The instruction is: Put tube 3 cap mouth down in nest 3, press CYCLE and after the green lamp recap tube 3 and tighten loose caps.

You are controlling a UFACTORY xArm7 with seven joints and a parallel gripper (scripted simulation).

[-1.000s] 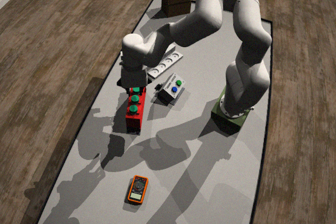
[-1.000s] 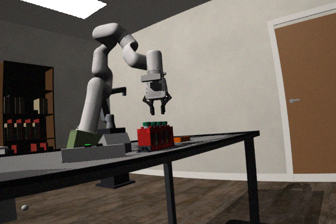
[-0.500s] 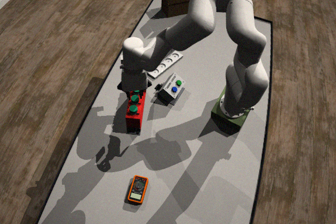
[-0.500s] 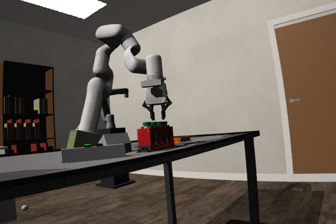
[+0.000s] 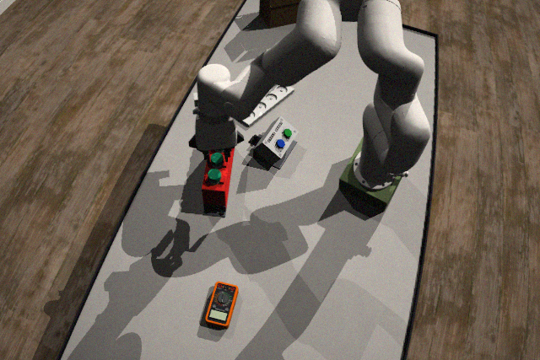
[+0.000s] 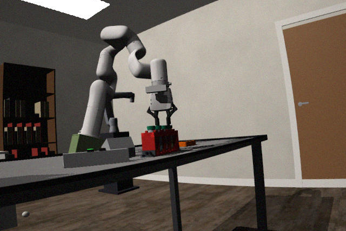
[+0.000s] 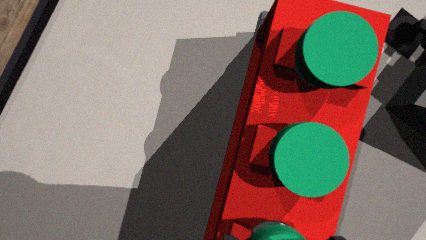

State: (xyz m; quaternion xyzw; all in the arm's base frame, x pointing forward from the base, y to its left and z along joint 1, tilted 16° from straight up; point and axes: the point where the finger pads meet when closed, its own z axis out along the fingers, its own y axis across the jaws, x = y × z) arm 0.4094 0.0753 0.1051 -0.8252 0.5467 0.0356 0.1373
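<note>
Right now the green key is 150 mm behind my hand, 180 mm to the right of it and 70 mm below it. Round my hand: blue key 140 mm behind, 140 mm to the right, 70 mm below; then key housing 130 mm behind, 160 mm to the right, 80 mm below; then orange multimeter 110 mm behind, 360 mm to the left, 120 mm below.
</note>
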